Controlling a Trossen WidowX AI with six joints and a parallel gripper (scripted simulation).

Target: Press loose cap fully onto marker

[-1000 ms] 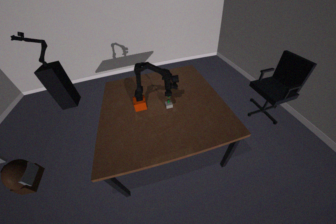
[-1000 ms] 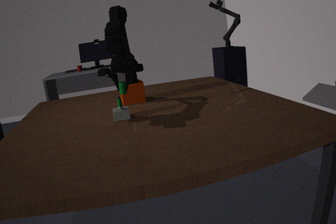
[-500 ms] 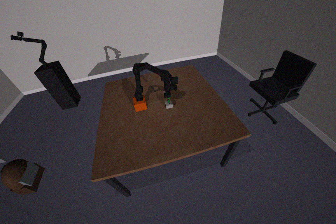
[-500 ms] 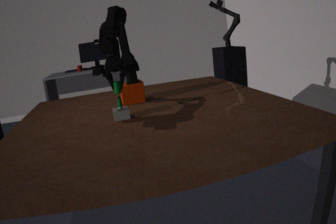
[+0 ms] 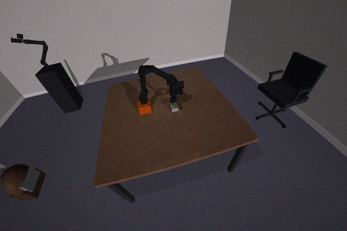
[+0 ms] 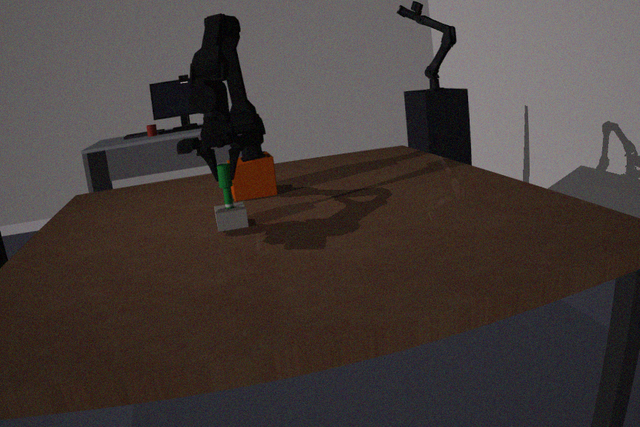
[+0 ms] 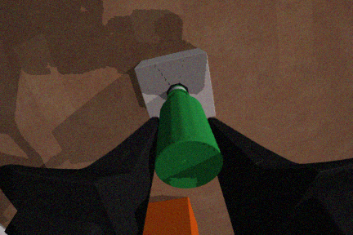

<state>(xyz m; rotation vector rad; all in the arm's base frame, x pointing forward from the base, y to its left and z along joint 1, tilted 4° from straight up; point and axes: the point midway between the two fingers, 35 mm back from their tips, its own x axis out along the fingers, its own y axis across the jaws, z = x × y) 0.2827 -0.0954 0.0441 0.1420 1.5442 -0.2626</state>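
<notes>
My gripper tip is 10 mm below the green cap. Round my gripper tip: grey holder block: 90 mm below.
</notes>
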